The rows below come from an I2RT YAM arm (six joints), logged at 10 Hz.
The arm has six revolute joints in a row. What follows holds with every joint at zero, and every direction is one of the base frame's.
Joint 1 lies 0.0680 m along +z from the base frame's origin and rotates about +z.
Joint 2 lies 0.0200 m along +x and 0.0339 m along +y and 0.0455 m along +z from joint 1 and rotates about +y.
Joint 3 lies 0.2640 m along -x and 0.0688 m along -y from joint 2 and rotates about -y.
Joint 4 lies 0.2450 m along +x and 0.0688 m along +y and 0.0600 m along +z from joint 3 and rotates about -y.
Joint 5 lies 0.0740 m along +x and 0.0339 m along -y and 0.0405 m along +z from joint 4 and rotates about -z.
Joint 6 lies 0.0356 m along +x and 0.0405 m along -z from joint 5 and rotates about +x.
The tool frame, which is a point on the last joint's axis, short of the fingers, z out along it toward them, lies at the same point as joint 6; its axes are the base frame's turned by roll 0.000, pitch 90.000 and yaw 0.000 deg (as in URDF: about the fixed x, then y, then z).
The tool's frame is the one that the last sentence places.
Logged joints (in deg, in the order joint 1, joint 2, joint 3, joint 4, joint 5, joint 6), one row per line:
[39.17 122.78 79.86 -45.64 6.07 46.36]
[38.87 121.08 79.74 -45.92 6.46 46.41]
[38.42 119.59 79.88 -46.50 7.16 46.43]
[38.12 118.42 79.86 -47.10 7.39 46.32]
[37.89 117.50 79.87 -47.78 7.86 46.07]
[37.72 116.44 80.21 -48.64 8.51 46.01]
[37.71 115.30 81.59 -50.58 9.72 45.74]
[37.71 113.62 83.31 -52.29 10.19 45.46]
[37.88 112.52 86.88 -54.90 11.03 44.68]
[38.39 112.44 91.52 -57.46 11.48 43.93]
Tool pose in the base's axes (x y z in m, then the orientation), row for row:
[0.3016 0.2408 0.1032 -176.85 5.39 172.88]
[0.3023 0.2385 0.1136 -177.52 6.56 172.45]
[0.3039 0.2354 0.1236 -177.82 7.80 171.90]
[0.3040 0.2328 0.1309 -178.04 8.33 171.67]
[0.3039 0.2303 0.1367 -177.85 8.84 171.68]
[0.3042 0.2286 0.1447 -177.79 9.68 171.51]
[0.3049 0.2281 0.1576 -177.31 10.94 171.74]
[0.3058 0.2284 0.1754 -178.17 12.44 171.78]
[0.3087 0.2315 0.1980 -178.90 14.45 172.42]
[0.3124 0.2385 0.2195 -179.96 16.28 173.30]
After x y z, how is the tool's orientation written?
As angles about the fixed x, y, z axes (roll, pitch, yaw), in degrees.
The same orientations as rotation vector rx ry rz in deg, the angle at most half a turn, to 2 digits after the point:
[11.08 174.39 -5.31]
[11.64 173.17 -4.40]
[12.39 171.88 -4.10]
[12.69 171.32 -3.84]
[12.67 170.82 -4.17]
[12.90 169.97 -4.35]
[12.57 168.74 -5.13]
[12.31 167.23 -3.98]
[11.15 165.25 -2.97]
[9.58 163.46 -1.43]

